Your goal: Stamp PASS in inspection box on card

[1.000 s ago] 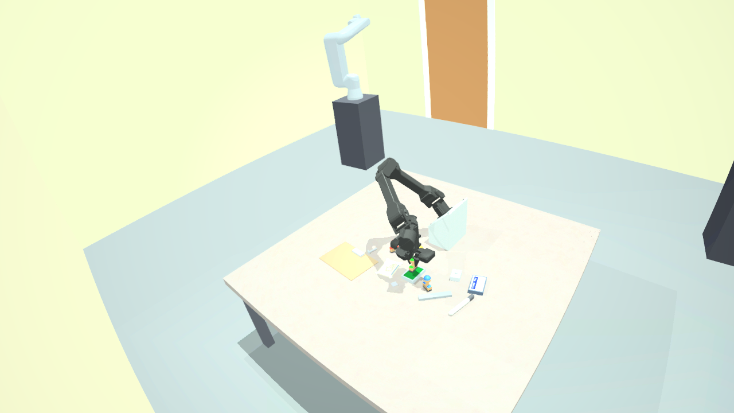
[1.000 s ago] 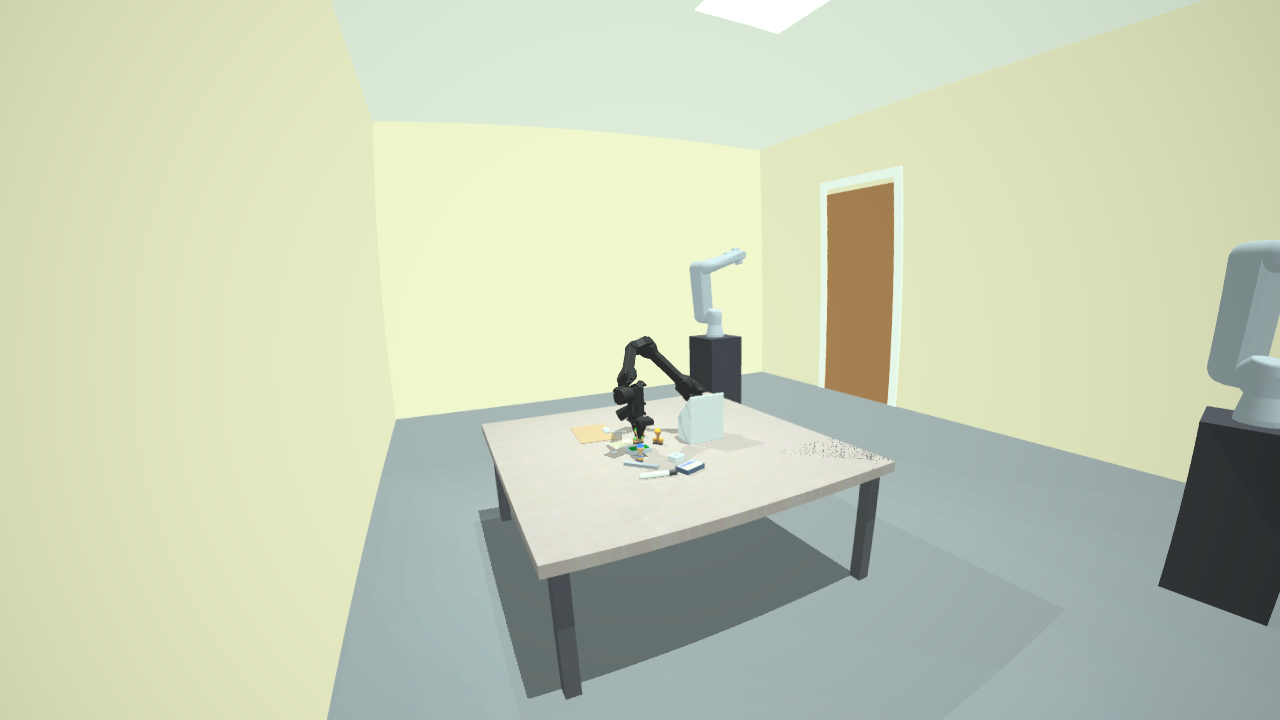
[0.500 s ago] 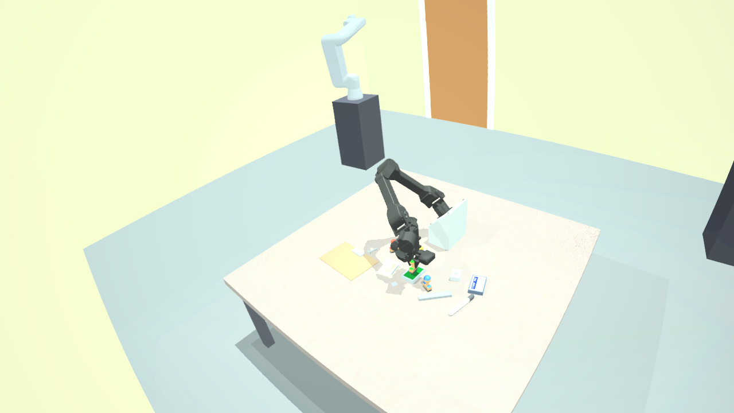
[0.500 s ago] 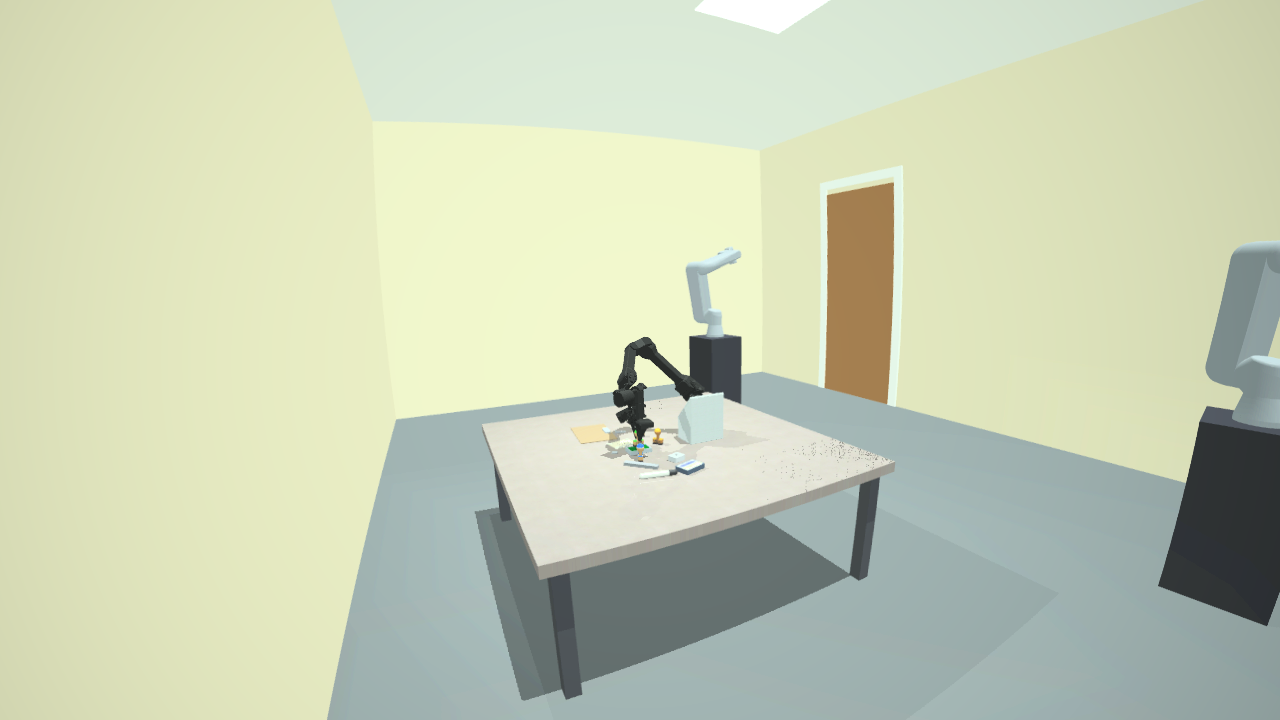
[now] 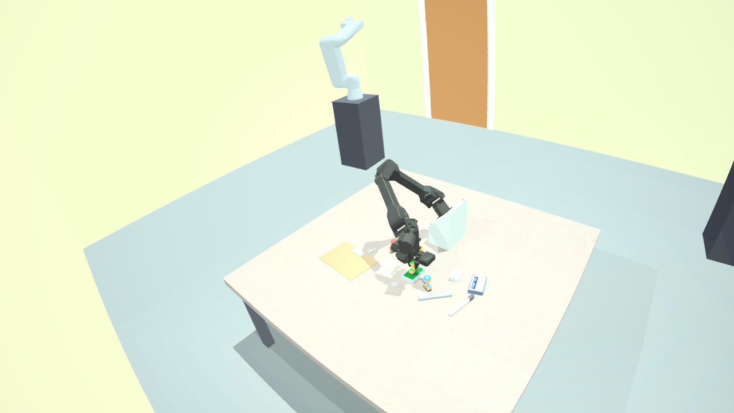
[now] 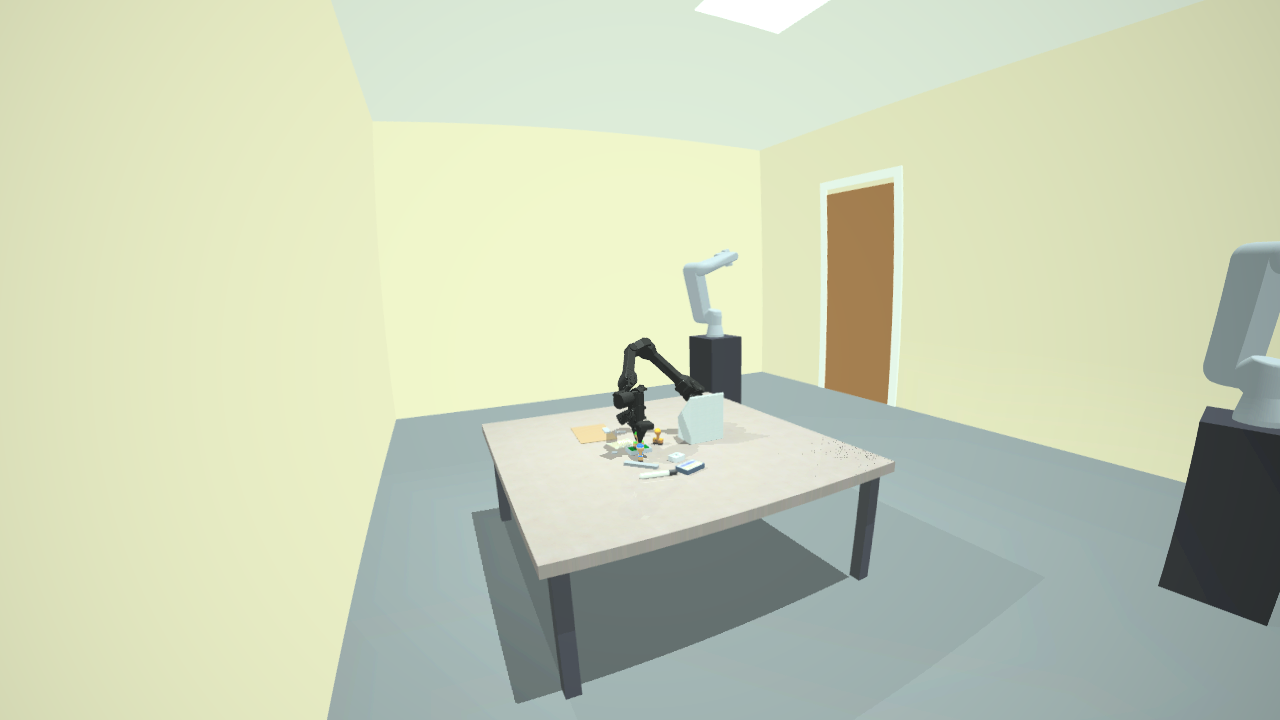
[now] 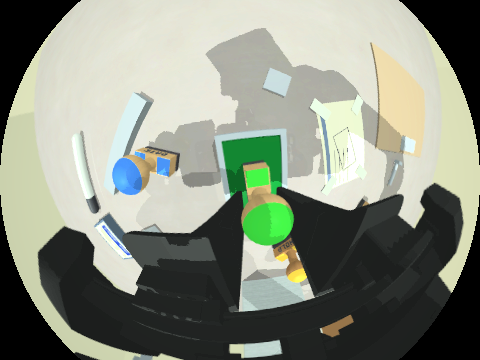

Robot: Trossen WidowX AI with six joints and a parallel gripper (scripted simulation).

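My gripper tip is now right at the green-knobbed stamp. Also, from my gripper tip: orange-knobbed stamp 11 cm behind, 3 cm to the right, 2 cm below; then blue-knobbed stamp 9 cm to the left, 4 cm ahead, 2 cm below; then green ink pad 4 cm below.
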